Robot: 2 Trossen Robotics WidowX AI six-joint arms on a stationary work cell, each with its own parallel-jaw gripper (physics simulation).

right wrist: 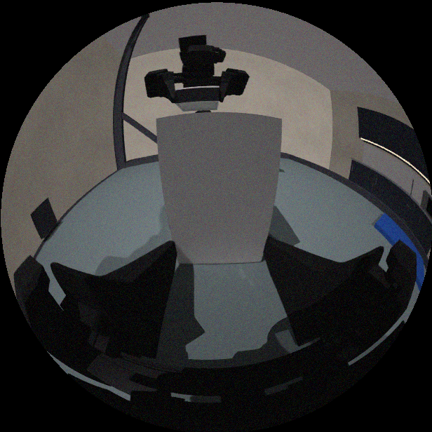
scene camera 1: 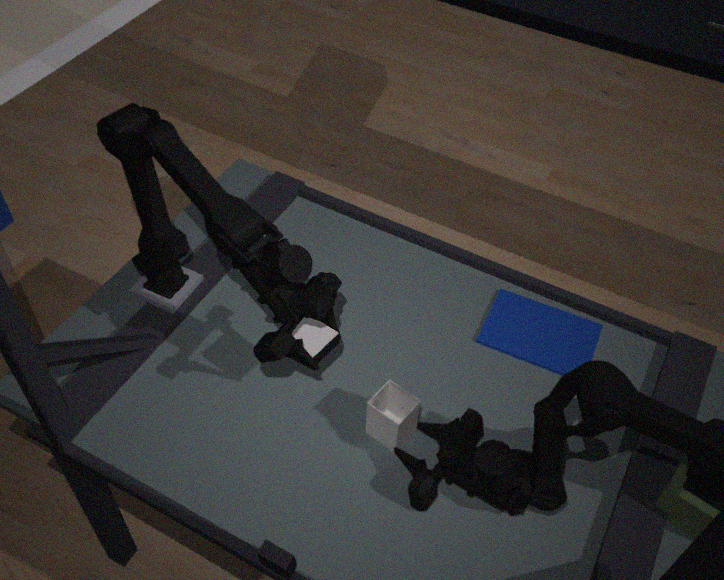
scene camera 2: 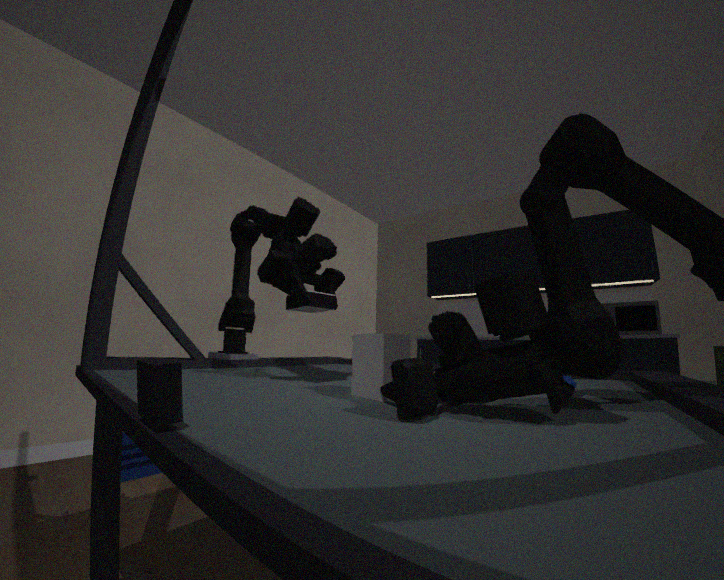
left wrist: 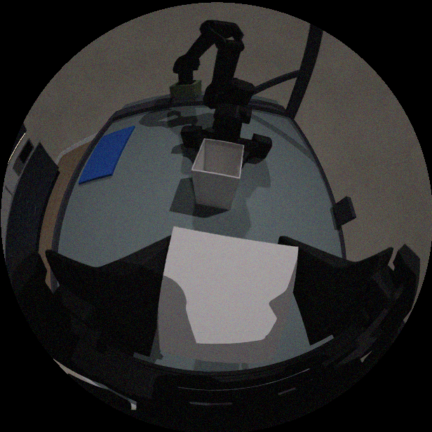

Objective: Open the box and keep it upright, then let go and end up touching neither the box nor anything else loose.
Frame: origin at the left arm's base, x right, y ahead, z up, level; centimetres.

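Seen in the pictures: left gripper, fingertip midpoint: (scene camera 1: 327, 354) (scene camera 2: 322, 306); right gripper, fingertip midpoint: (scene camera 1: 405, 436); left arm's base, origin of the base link: (scene camera 1: 166, 282) (scene camera 2: 233, 353); right arm's base, origin of the base link: (scene camera 1: 711, 485).
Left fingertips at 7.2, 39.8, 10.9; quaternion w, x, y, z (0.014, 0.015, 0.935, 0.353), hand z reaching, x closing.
Observation:
Offsets run from my left fingertips to a thing's middle, as dx, dy, dz. Level surfaces: height alone.
The white box {+0.2, +12.7, -9.6} (scene camera 1: 391, 425) (scene camera 2: 367, 365) (left wrist: 216, 189) (right wrist: 220, 185) stands upright on the table with its top open; its hollow inside shows in scene camera 1 and the left wrist view. My right gripper (scene camera 1: 409, 438) (right wrist: 220, 245) is shut on the box, its fingertips low at two opposite sides. The lid {-0.5, -3.7, +1.0} (scene camera 1: 315, 335) (scene camera 2: 311, 302) (left wrist: 230, 290) (right wrist: 199, 95), white on top with dark sides, is off the box. My left gripper (scene camera 1: 316, 345) (left wrist: 229, 242) is shut on the lid and holds it in the air, apart from the box, to its upper left in scene camera 1.
A flat blue panel {-32.8, +29.1, -13.9} (scene camera 1: 540, 332) (left wrist: 107, 156) lies on the table {dz -14.3} (scene camera 1: 241, 447) near its far edge in scene camera 1. A small dark block {+29.4, +7.5, -11.2} (scene camera 1: 276, 557) (scene camera 2: 160, 393) (left wrist: 344, 212) stands at the opposite edge. A dark frame post (scene camera 2: 123, 193) rises at the left in scene camera 2.

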